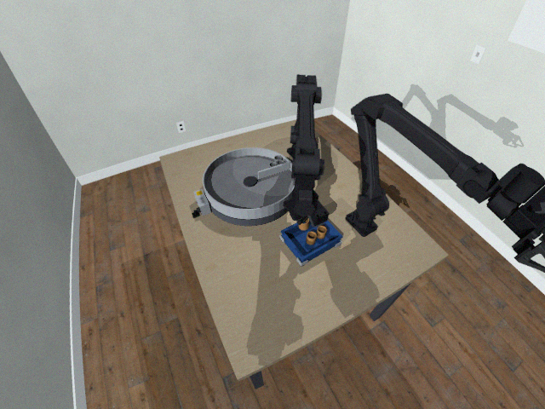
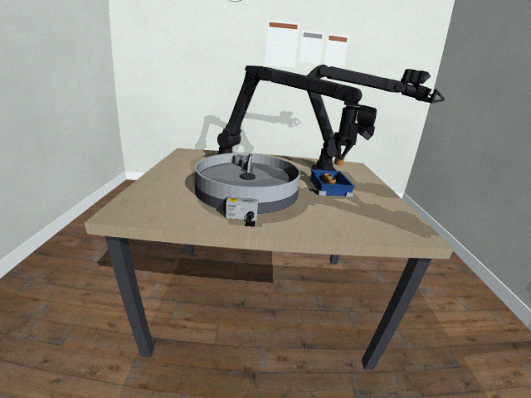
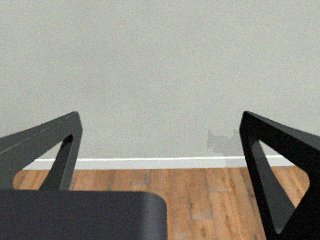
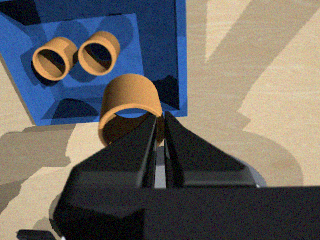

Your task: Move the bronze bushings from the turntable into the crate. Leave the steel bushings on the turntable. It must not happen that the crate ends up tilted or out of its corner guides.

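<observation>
My right hand is 7 cm past the blue crate and 14 cm above it.
</observation>
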